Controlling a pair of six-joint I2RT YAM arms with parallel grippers.
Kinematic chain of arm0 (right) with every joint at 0, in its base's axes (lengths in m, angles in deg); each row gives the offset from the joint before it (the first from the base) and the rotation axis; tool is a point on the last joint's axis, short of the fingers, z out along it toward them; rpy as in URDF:
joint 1: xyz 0 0 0.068 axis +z
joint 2: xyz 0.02 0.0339 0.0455 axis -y
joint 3: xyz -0.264 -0.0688 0 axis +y
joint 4: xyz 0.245 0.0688 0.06 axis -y
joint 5: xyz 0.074 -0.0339 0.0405 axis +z
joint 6: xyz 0.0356 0 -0.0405 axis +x
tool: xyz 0 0 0 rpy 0 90 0
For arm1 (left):
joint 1: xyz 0 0 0.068 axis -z
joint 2: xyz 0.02 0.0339 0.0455 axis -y
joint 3: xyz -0.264 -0.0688 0 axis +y
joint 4: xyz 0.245 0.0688 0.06 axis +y
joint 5: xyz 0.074 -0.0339 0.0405 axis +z
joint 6: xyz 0.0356 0 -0.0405 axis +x
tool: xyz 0 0 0 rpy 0 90 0
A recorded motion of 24 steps. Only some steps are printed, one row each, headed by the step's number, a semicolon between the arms.
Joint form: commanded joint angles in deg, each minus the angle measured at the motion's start. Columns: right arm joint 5, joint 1, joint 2, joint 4, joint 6, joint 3; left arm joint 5, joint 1, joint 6, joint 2, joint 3, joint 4.
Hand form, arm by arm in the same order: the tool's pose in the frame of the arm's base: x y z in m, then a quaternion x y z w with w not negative. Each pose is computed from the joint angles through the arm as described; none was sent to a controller.
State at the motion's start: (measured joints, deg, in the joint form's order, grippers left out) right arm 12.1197 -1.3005 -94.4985 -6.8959 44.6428 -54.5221; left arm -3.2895 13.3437 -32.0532 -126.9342 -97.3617 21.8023
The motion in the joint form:
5: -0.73 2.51 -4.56 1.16 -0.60 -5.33; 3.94 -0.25 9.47 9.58 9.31 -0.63
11: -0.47 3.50 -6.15 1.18 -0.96 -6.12; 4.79 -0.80 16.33 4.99 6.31 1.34
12: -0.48 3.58 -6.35 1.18 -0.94 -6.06; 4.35 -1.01 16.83 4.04 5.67 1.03
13: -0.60 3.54 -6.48 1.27 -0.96 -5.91; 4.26 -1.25 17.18 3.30 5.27 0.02
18: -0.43 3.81 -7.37 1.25 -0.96 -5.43; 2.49 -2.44 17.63 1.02 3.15 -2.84
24: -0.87 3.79 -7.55 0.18 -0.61 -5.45; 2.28 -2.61 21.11 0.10 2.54 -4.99
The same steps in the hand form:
5: 0.3662 0.0148 0.1889 0.30022 0.86954 0.23128 0.31665; 0.4424 -0.1025 0.1959 -0.07976 0.93770 -0.09849 0.32350
11: 0.3705 0.0214 0.1835 0.29058 0.87531 0.23270 0.30861; 0.4542 -0.1001 0.1745 -0.03043 0.95059 -0.06330 0.30240
12: 0.3705 0.0219 0.1819 0.29066 0.87618 0.23216 0.30648; 0.4577 -0.0994 0.1709 -0.02684 0.95074 -0.06498 0.30193
13: 0.3703 0.0216 0.1804 0.29157 0.87660 0.23059 0.30559; 0.4615 -0.0983 0.1683 -0.02568 0.94895 -0.06546 0.30749
18: 0.3695 0.0234 0.1725 0.29158 0.88110 0.22856 0.29395; 0.4755 -0.0921 0.1648 -0.02657 0.94127 -0.08019 0.32693
24: 0.3683 0.0230 0.1701 0.29811 0.88321 0.22259 0.28551; 0.4813 -0.0919 0.1633 0.00139 0.93610 -0.07422 0.34380

